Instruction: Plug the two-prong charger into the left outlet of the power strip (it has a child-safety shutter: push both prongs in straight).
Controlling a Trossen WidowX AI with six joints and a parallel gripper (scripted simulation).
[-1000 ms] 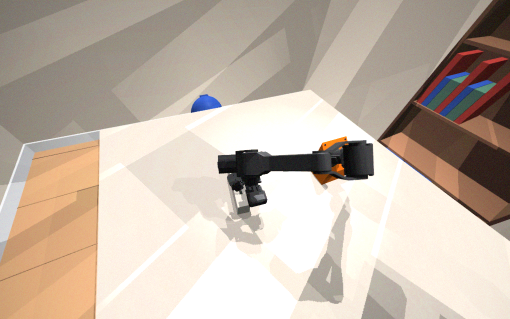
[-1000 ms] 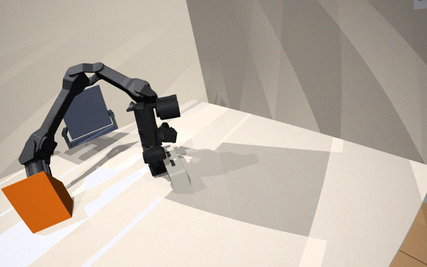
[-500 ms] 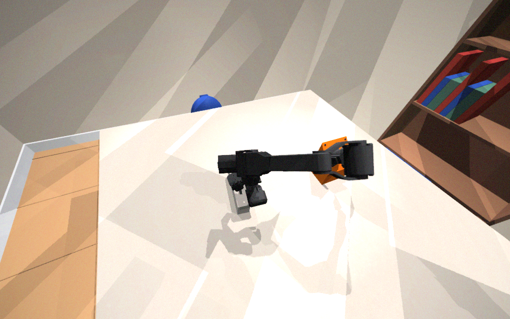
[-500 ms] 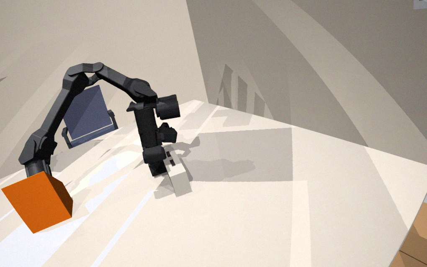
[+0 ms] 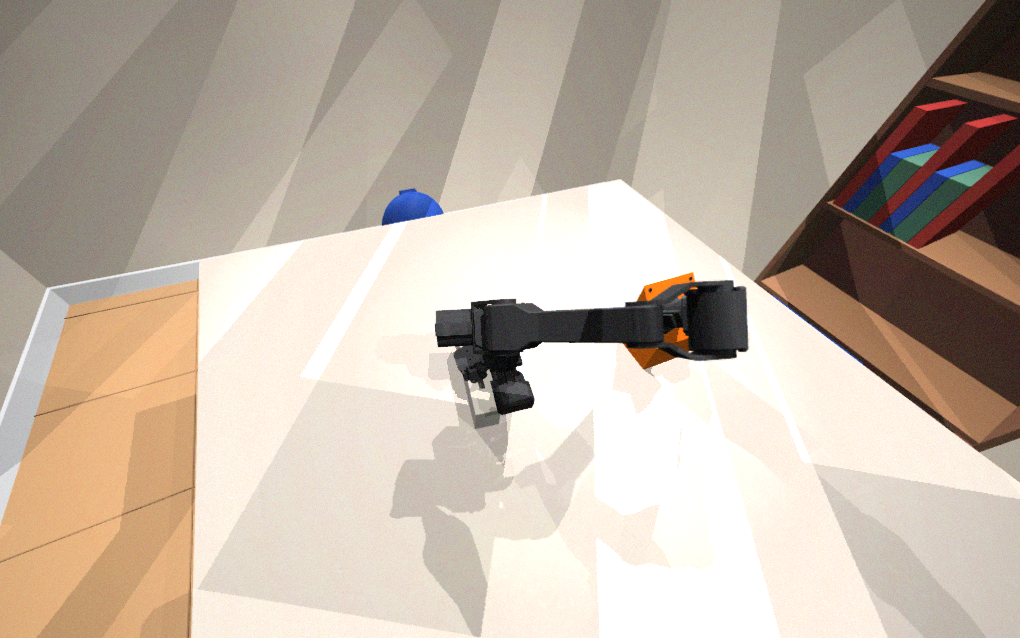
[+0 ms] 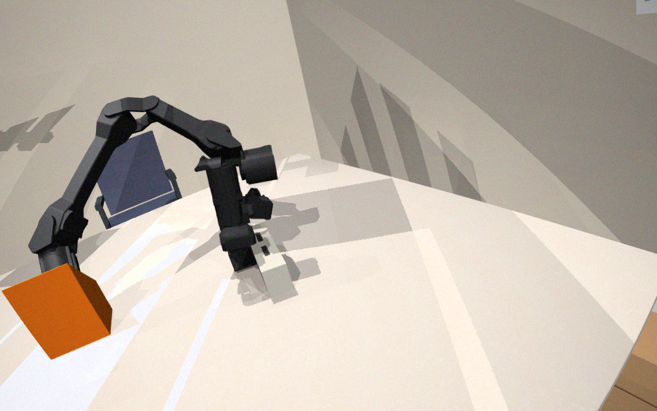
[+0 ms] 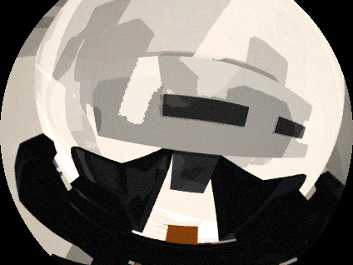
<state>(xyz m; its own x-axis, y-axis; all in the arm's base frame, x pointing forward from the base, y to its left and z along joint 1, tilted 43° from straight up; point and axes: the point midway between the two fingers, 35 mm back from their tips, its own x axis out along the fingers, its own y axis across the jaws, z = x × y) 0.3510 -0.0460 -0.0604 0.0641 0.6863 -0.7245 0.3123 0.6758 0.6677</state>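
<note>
My gripper tip is 20 mm short of the two-prong charger, 10 mm to the left of it and 10 mm below it.
</note>
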